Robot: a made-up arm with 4 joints.
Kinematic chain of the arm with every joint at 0, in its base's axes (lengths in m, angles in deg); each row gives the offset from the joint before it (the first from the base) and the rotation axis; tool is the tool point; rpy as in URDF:
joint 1: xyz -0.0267 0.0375 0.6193 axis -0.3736 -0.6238 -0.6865
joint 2: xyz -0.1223 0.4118 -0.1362 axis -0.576 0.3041 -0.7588
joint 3: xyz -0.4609 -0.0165 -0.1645 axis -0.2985 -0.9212 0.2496
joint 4: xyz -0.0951 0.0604 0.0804 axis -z
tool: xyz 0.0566 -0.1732 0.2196 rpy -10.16 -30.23 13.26
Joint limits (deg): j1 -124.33..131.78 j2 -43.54..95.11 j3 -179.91..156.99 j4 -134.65..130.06
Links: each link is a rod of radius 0.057 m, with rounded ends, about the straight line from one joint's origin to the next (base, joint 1, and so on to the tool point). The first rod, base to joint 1, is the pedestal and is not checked.
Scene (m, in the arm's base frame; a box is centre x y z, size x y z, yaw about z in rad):
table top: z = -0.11
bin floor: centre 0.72 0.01 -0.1 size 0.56 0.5 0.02 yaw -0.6
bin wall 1: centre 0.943 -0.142 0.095 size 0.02 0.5 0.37 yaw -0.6
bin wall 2: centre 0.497 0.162 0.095 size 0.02 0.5 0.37 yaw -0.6
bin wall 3: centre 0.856 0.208 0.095 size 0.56 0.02 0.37 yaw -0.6
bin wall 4: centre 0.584 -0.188 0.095 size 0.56 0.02 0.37 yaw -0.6
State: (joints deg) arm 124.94 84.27 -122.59 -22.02
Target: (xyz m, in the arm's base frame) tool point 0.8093 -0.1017 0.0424
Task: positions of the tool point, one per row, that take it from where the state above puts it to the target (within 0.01 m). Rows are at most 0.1 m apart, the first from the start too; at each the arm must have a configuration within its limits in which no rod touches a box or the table.
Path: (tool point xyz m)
1: 0.7279 -0.0126 0.1638
2: 0.7488 -0.0490 0.1118
3: 0.7766 -0.0799 0.0717
4: 0.8093 -0.1018 0.0424

